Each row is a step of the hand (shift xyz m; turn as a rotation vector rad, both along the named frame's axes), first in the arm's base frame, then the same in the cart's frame.
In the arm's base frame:
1: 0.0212 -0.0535 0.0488 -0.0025 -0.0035 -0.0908
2: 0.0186 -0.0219 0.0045 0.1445 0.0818 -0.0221
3: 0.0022 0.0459 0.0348 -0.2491 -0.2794 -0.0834
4: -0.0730 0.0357 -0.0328 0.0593 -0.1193 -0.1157
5: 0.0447 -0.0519 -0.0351 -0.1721 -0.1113 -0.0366
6: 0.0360 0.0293 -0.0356 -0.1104 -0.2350 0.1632
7: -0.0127 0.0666 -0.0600 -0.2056 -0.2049 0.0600
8: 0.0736 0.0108 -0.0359 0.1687 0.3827 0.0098
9: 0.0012 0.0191 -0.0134 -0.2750 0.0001 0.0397
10: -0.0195 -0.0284 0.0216 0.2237 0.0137 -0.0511
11: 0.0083 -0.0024 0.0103 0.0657 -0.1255 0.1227
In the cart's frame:
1: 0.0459 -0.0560 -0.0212 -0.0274 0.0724 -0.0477
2: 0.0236 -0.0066 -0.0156 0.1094 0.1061 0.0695
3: 0.0015 -0.0078 0.0571 -0.1915 -0.1434 -0.2997
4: -0.0855 0.0163 0.0103 0.0495 0.0645 -0.1566
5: 0.0435 0.0223 -0.0595 -0.1451 -0.0806 -0.1257
6: 0.0166 0.0551 0.0103 -0.0022 -0.2771 -0.1314
7: -0.0442 0.0740 0.0277 -0.1272 -0.2132 -0.1619
8: 0.0558 0.0608 -0.0035 0.0720 0.2202 0.3483
9: -0.0071 0.0198 0.0101 -0.2446 -0.1318 0.0019
10: -0.0055 -0.0373 -0.0154 0.1904 0.1288 0.0012
11: 0.0112 -0.0065 0.0035 0.1250 -0.1323 -0.0448

